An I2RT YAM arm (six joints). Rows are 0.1 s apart.
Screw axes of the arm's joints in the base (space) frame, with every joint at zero. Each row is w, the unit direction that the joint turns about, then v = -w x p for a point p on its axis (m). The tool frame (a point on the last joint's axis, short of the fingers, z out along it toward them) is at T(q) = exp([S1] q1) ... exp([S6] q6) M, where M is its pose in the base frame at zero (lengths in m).
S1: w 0 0 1 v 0 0 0
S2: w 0 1 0 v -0.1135 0 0.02
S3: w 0 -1 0 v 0.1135 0 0.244
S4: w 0 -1 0 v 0.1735 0 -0.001
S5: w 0 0 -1 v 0 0.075 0
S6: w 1 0 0 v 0 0.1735 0
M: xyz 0.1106 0 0.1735 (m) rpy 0 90 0 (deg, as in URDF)
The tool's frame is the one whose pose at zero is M.
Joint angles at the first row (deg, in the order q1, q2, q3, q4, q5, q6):
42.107, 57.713, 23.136, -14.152, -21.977, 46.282
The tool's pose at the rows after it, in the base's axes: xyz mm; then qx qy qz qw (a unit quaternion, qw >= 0):
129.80 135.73 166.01 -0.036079 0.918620 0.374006 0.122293
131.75 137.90 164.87 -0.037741 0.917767 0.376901 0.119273
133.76 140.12 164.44 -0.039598 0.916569 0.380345 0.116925
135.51 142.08 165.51 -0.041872 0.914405 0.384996 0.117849
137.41 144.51 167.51 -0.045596 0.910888 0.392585 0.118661
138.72 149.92 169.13 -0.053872 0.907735 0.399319 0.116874
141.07 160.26 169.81 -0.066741 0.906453 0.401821 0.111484
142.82 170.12 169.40 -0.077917 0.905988 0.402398 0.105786
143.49 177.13 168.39 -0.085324 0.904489 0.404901 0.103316
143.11 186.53 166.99 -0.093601 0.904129 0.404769 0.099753
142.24 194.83 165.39 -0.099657 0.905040 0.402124 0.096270
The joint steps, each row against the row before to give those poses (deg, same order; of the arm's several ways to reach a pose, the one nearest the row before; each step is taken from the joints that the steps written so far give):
0.001, 0.676, -0.002, 1.027, -0.590, 0.000
0.000, 1.159, 0.175, 1.006, -0.524, 0.001
0.000, 1.050, 0.285, 0.895, -0.525, 0.000
0.020, 0.591, 0.350, 0.766, -0.373, -0.002
0.046, 0.545, 0.460, 0.894, -0.654, 0.023
0.808, 1.184, 0.721, 1.140, -0.460, 0.109
1.596, 2.751, 1.509, 1.352, -0.065, 0.022
1.509, 2.644, 1.376, 1.159, 0.066, 0.045
1.113, 1.770, 0.676, 1.399, 0.065, 0.217
1.705, 2.164, 0.964, 1.311, 0.546, 0.459
1.553, 1.902, 0.918, 0.809, 0.722, 0.460

